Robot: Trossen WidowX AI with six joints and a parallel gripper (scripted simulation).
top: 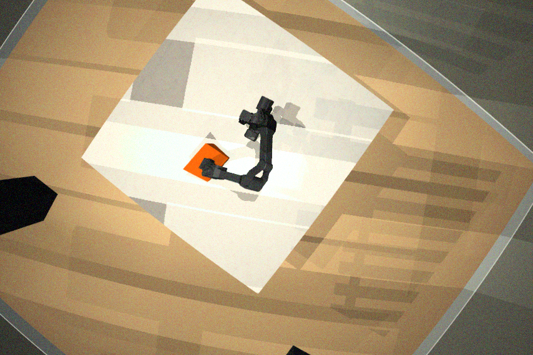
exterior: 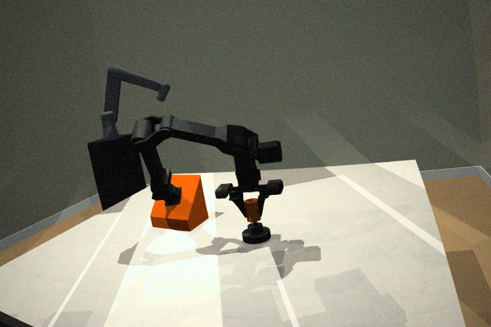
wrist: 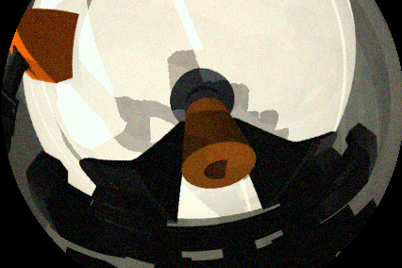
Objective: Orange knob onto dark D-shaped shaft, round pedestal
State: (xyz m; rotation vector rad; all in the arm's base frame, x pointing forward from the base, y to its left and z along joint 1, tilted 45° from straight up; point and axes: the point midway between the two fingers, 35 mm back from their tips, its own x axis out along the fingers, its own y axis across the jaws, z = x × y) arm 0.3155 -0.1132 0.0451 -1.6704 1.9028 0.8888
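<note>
Now: the orange knob 20 mm above my gripper tip. From my gripper tip the other things lie so: round dark pedestal (40 mm below).
</note>
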